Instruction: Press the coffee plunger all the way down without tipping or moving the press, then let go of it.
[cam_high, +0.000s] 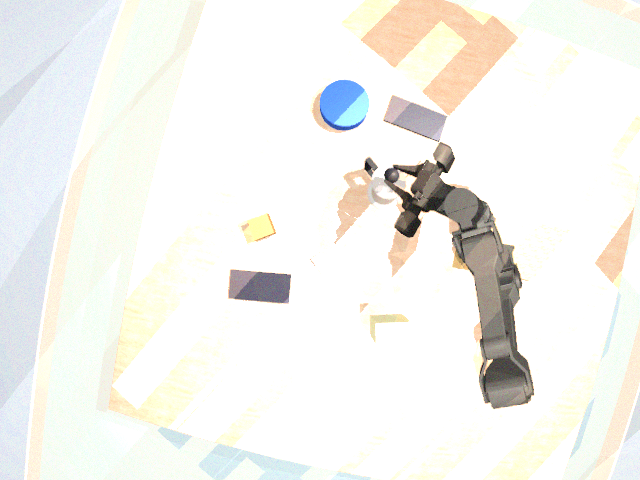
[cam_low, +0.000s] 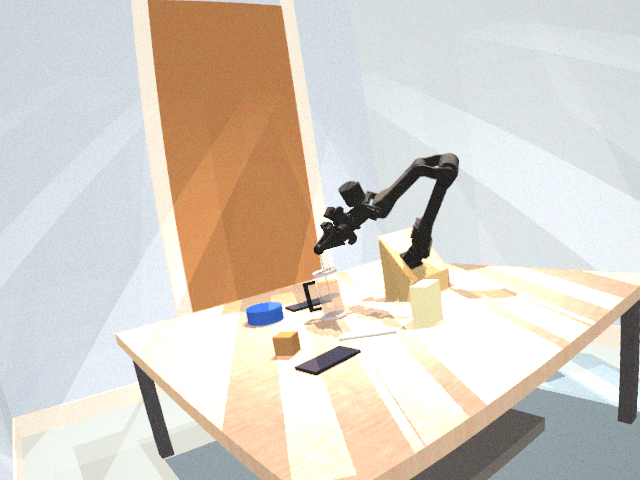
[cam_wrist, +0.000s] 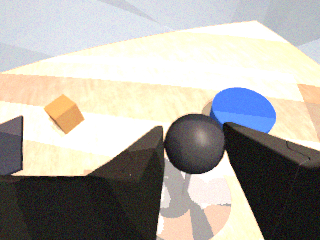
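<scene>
Now: the coffee press 11 cm below my gripper tip. Round my gripper tip: pale block: 33 cm to the left, 16 cm below, 7 cm behind; then orange cube: 26 cm ahead, 19 cm below, 14 cm to the left.
</scene>
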